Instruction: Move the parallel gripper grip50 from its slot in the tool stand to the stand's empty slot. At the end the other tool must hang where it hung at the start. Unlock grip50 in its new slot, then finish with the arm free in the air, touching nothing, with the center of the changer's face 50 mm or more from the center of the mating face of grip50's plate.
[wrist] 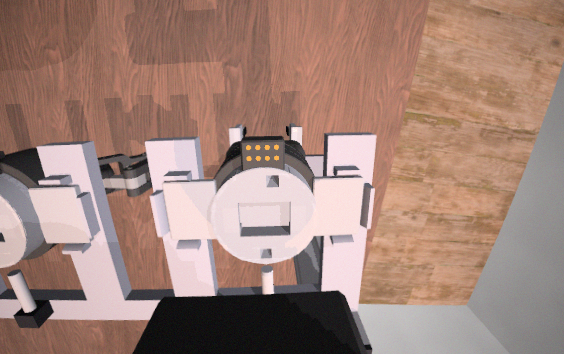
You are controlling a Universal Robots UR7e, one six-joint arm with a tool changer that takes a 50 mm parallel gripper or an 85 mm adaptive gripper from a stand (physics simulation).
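Frame: origin at the arm's base, x ahead, y left, z up, level; millimetres.
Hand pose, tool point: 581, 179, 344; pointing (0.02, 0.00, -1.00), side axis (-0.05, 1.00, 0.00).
Each offset is from my tool point to the centre of the thing, as dx, dy, dz. "pt": to the spot under its first point. Level surfaces: height alone.
The parallel gripper grip50 @(-3, -1, -205) [266, 131] hangs in the right-hand slot seen here, its two fingers apart with nothing between them. The round pale mating face of its plate @(pt +2, -23, -107) [227, 220] is bare and faces the camera. The plate's side tabs lie over the two arms of the tool stand [194, 272], among small raised guides. The black changer part of the arm [255, 325] shows at the bottom edge, apart from the plate in the picture; its mating face is hidden. The other tool @(+7, -181, -196) [10, 220], the adaptive gripper, hangs in the slot to the left, partly cut off. The empty slot does not show.
A pale pin @(pt +49, +1, -112) [267, 280] stands below the grip50 plate, and another pin @(pt +68, -175, -114) [22, 292] on a black block stands at lower left. The adaptive gripper's linkage @(+9, -132, -210) [134, 180] reaches toward grip50's slot. The reddish wooden table top @(dz -407) [325, 65] ends at the right, beside a lighter wood floor [465, 165].
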